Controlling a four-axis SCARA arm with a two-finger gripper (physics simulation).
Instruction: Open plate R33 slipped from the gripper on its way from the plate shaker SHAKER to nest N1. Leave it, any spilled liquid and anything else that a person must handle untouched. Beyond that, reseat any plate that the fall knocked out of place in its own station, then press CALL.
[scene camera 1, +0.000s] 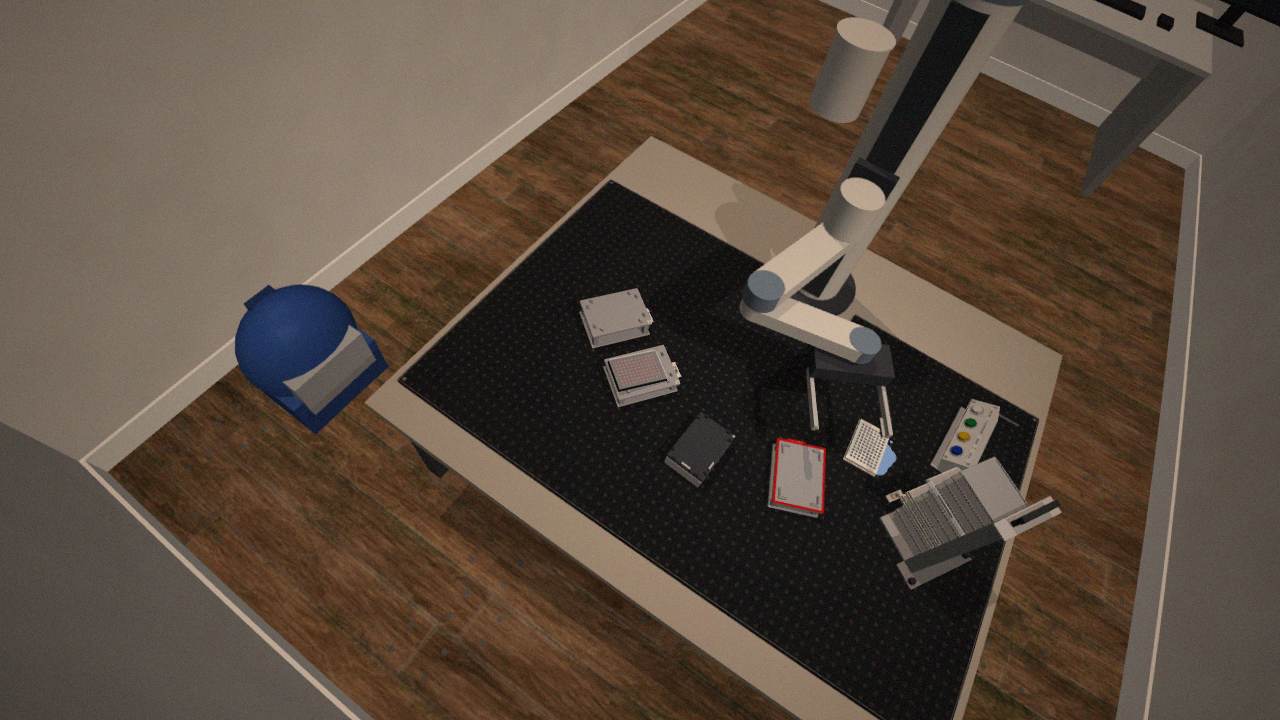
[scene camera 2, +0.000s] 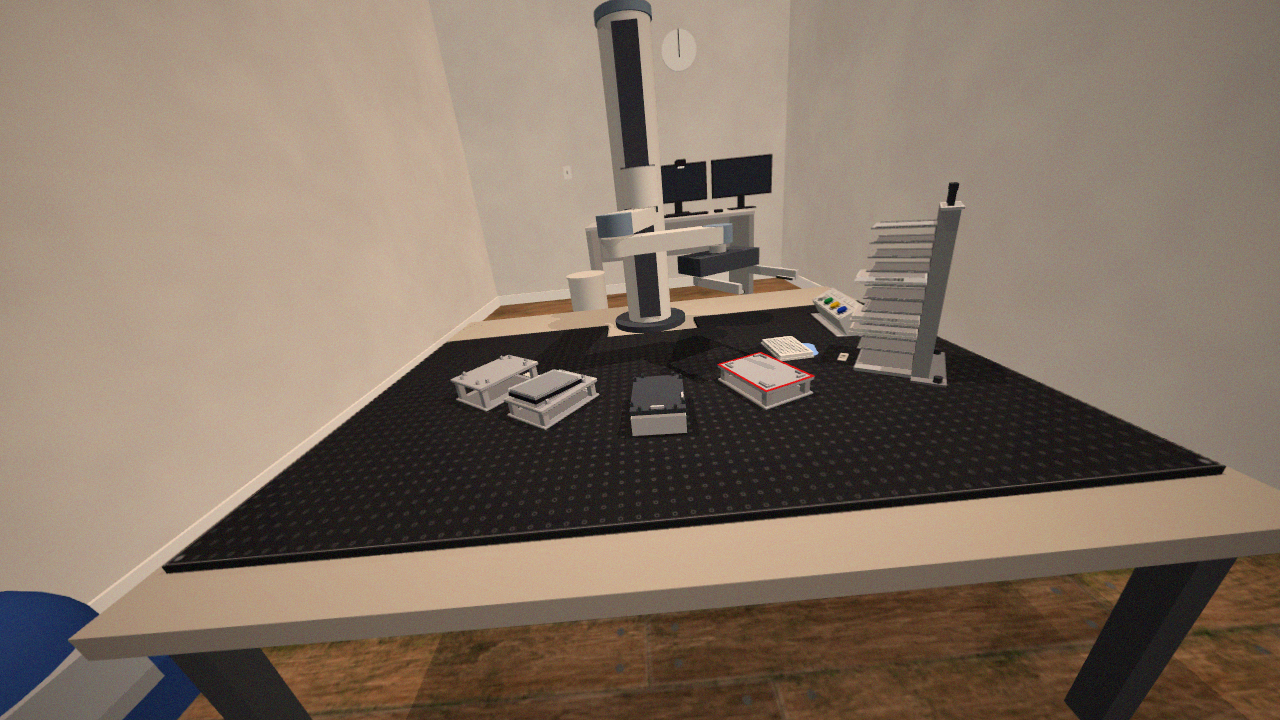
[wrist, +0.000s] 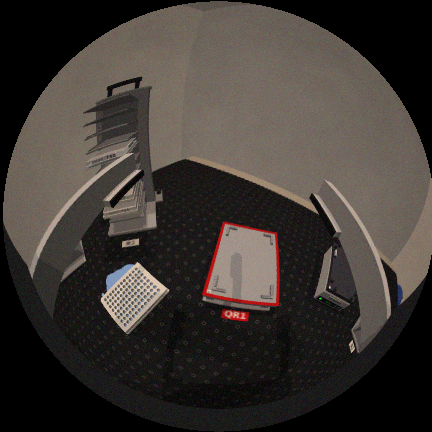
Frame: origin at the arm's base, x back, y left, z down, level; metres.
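Where they show: gripper, between the fingertips: (scene camera 1: 852, 432) (scene camera 2: 769, 281) (wrist: 230, 168); arm's base, origin of its link: (scene camera 1: 813, 284) (scene camera 2: 650, 321).
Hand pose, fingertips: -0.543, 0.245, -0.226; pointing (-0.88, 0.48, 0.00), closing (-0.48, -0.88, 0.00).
Observation:
Things, the pixels of their centre, and the offset from my fingertips, as dx, dy, dz. "spot": a spot on its surface instead.
- Open plate R33, middle of its body: (wrist: 130, 296) (scene camera 1: 867, 446) (scene camera 2: 786, 347) +0.126, +0.089, +0.206
- blue liquid patch, a spot on its surface: (wrist: 114, 278) (scene camera 1: 888, 458) (scene camera 2: 807, 346) spot: +0.132, +0.149, +0.212
- dark-topped shaker, a spot on its surface: (scene camera 2: 657, 394) (scene camera 1: 698, 448) spot: -0.156, -0.261, +0.158
- rack, middle of its body: (scene camera 1: 967, 519) (wrist: 118, 149) (scene camera 2: 912, 282) -0.019, +0.293, +0.027
- button panel, middle of its body: (scene camera 1: 969, 438) (wrist: 53, 258) (scene camera 2: 839, 310) +0.288, +0.304, +0.171
- red-framed station marked QR1, middle of its body: (wrist: 245, 263) (scene camera 2: 763, 377) (scene camera 1: 797, 476) -0.062, -0.030, +0.190
- bare nest, middle of its body: (scene camera 2: 497, 379) (scene camera 1: 615, 316) +0.048, -0.637, +0.180
Open plate R33 (scene camera 1: 866, 446) (scene camera 2: 787, 347) (wrist: 135, 296), white with many wells, lies on the black mat, partly over a blue liquid patch (scene camera 1: 886, 459) (scene camera 2: 810, 349) (wrist: 114, 278). My gripper (scene camera 1: 850, 431) (scene camera 2: 768, 282) (wrist: 230, 168) is open and empty, high above the mat near R33. The dark-topped shaker (scene camera 1: 700, 446) (scene camera 2: 657, 394) (wrist: 325, 277) bears no plate. A plate (scene camera 1: 640, 368) (scene camera 2: 546, 385) lies on one left nest. In the rack (scene camera 2: 935, 295) (wrist: 143, 145), one plate (scene camera 2: 892, 277) (wrist: 107, 159) sticks out beyond its neighbours. The button panel (scene camera 1: 966, 436) (scene camera 2: 836, 311) has unreadable labels.
A red-framed station marked QR1 (scene camera 1: 799, 474) (scene camera 2: 765, 371) (wrist: 250, 265) stands between R33 and the shaker, with no plate on it. A bare nest (scene camera 1: 615, 313) (scene camera 2: 496, 376) stands at the left, beside the loaded one. The rack rises tall at the right.

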